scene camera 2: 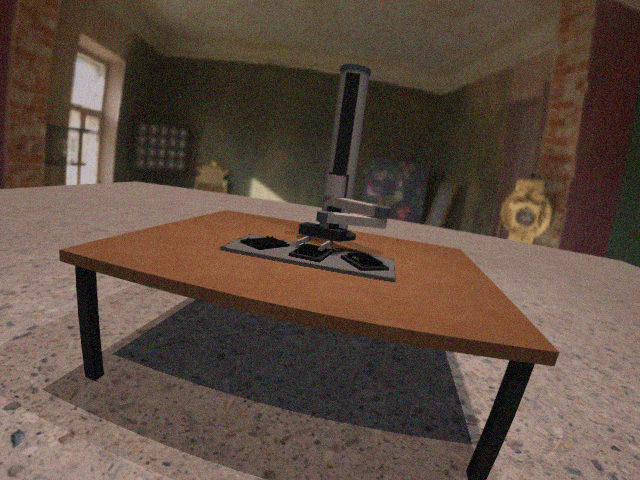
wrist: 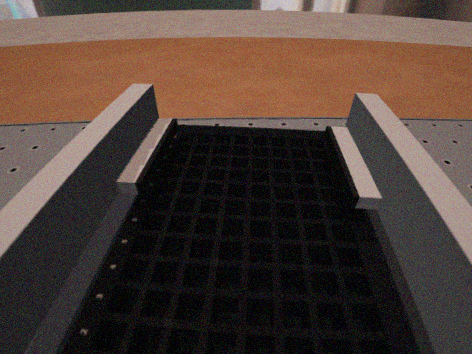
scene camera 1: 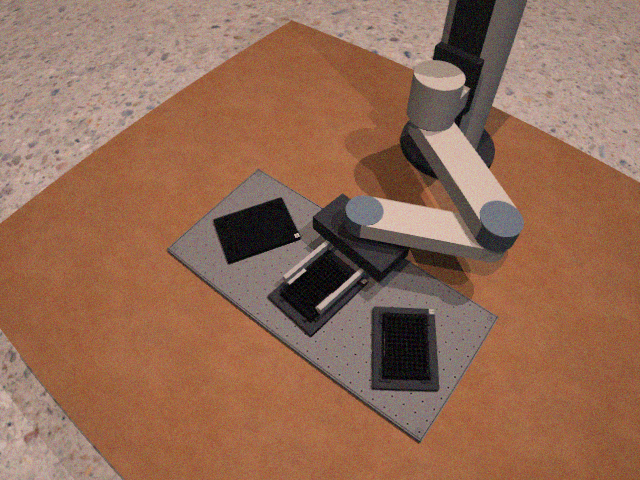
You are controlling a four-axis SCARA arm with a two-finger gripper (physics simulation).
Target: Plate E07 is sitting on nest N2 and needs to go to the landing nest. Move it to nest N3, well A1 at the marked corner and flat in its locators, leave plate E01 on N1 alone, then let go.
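Observation:
Scene camera 2: gripper (scene camera 2: 308, 245), carrying nothing. Scene camera 1: dark nest (scene camera 1: 309, 328). Wrist view: gripper (wrist: 251, 109).

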